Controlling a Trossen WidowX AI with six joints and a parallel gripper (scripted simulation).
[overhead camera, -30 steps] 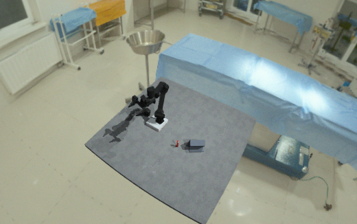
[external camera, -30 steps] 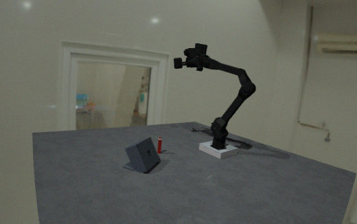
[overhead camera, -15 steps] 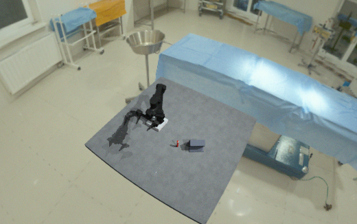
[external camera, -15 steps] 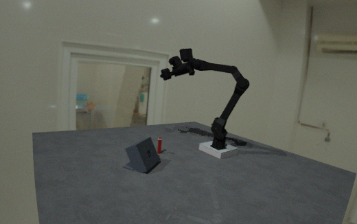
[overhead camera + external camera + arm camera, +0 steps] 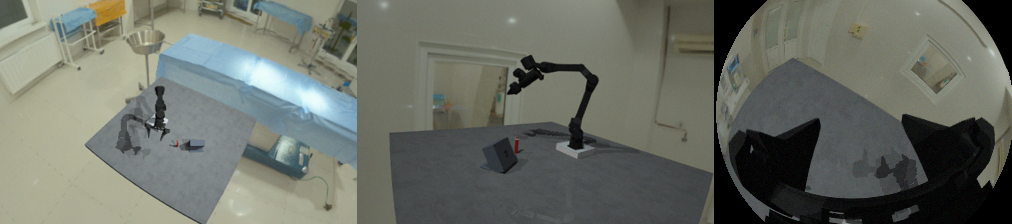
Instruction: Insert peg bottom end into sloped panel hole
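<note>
Now: the thin red peg 5 cm ahead of my gripper tip, 22 cm to the left of it and 23 cm below it. From my gripper tip the other things lie so: dark panel 19 cm ahead, 33 cm to the left, 24 cm below.
</note>
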